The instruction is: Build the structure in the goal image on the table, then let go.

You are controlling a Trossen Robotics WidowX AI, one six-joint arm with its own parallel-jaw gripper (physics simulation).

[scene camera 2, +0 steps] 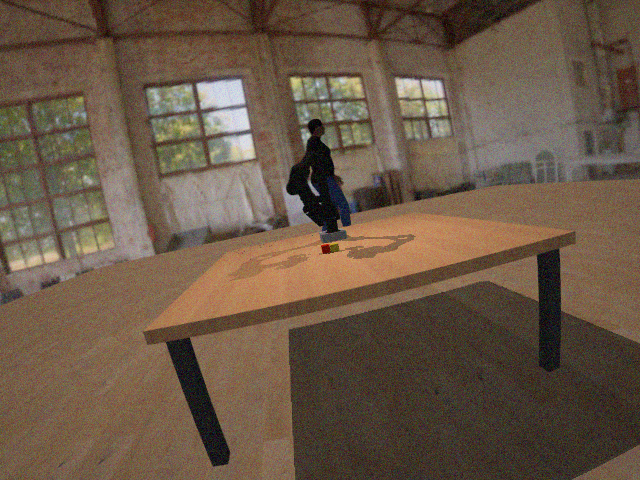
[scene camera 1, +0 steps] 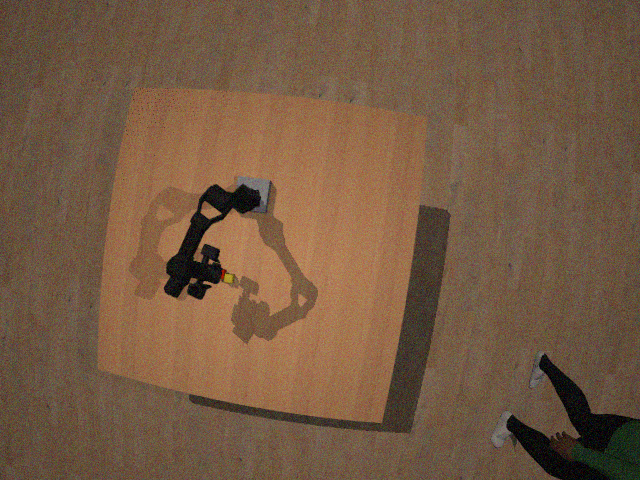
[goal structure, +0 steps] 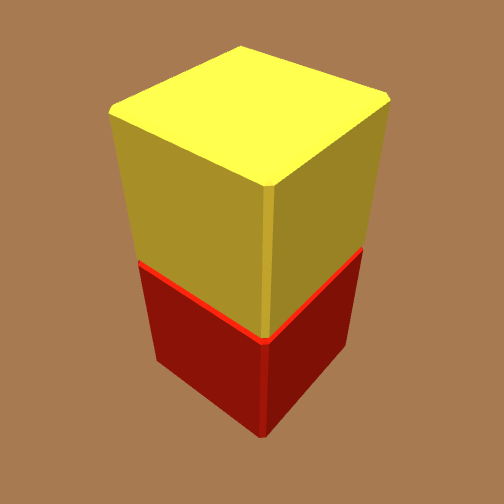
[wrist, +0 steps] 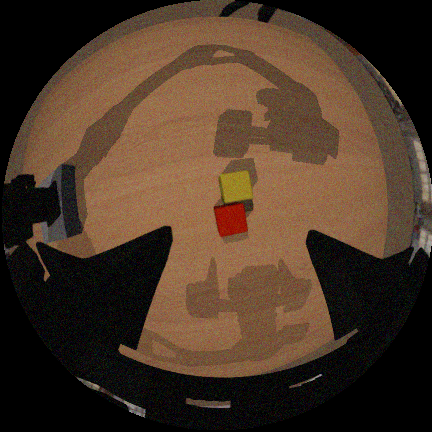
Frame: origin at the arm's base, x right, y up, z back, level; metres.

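Where they show: gripper, between the fingertips: [scene camera 2: 322,226] [wrist: 243,235]; arm's base, origin of its link: [scene camera 2: 333,231] [scene camera 1: 251,198] [wrist: 50,203].
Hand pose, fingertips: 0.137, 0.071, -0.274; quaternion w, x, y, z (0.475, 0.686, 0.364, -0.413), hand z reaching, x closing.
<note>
Things, the pixels of their top centre, and the offset from my fingertips, as dx, dy, dz. Level surfaces: height alone.
- red cube, centre of its top: [wrist: 231,219] [scene camera 1: 219,273] [scene camera 2: 325,244] +0.004, -0.081, -0.005
- yellow cube, centre of its top: [wrist: 236,185] [scene camera 1: 228,278] [scene camera 2: 333,243] -0.029, -0.081, -0.024
- table, height of its surface: dy -0.114
A red cube [scene camera 1: 223,273] [scene camera 2: 325,248] [wrist: 231,220] and a yellow cube [scene camera 1: 229,278] [scene camera 2: 334,248] [wrist: 236,187] sit side by side on the table [scene camera 1: 336,170] [scene camera 2: 248,294] [wrist: 135,165]. They are slightly offset, and close together or touching; a small dark shadow shows beside their meeting edge in the wrist view. My gripper [scene camera 1: 205,271] [wrist: 243,235] is open and empty. It is raised above the table, with its fingers spread wide on either side of the cubes in the wrist view. In scene camera 1 the hand hides part of the red cube. The fingers cannot be made out in scene camera 2.
The arm's grey base block [scene camera 1: 264,186] [scene camera 2: 333,236] [wrist: 70,200] stands on the table. Arm shadows fall around the cubes. A person in green [scene camera 1: 622,444] is beyond the table at lower right. A person in black [scene camera 2: 320,157] stands behind the arm.
</note>
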